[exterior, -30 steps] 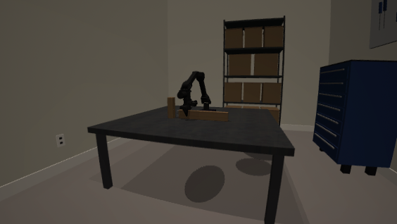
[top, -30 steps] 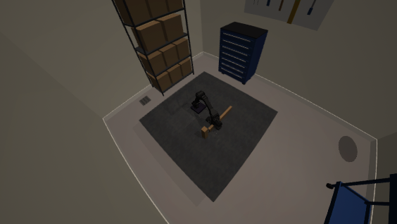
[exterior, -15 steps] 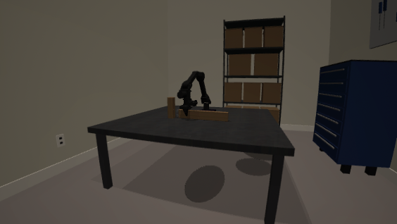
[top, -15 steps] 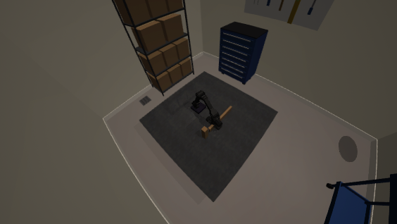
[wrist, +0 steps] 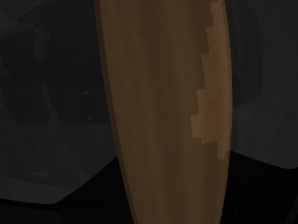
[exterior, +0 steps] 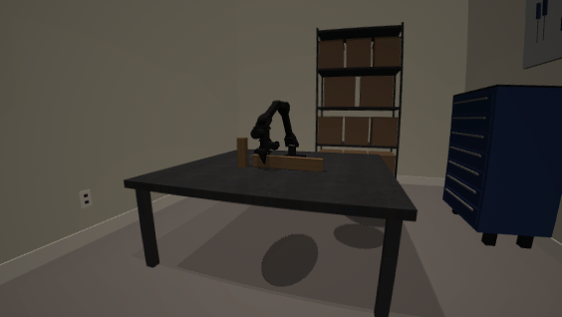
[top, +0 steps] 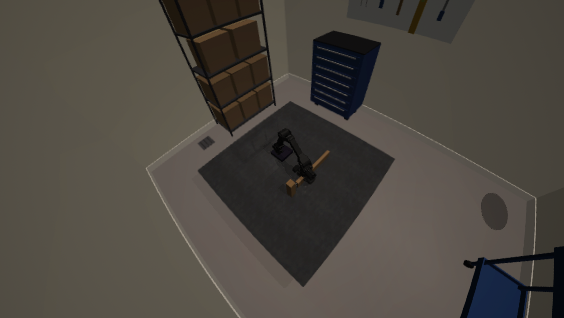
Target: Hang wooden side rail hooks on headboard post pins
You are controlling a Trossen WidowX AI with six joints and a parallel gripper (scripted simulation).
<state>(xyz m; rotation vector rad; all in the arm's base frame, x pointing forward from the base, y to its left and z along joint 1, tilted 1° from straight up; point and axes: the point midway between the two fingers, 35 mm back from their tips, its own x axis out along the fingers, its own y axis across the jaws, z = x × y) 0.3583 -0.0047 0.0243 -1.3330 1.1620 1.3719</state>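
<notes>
Right now my gripper tip is 3 cm short of the headboard post, 14 cm to the left of it and 6 cm below it.
</notes>
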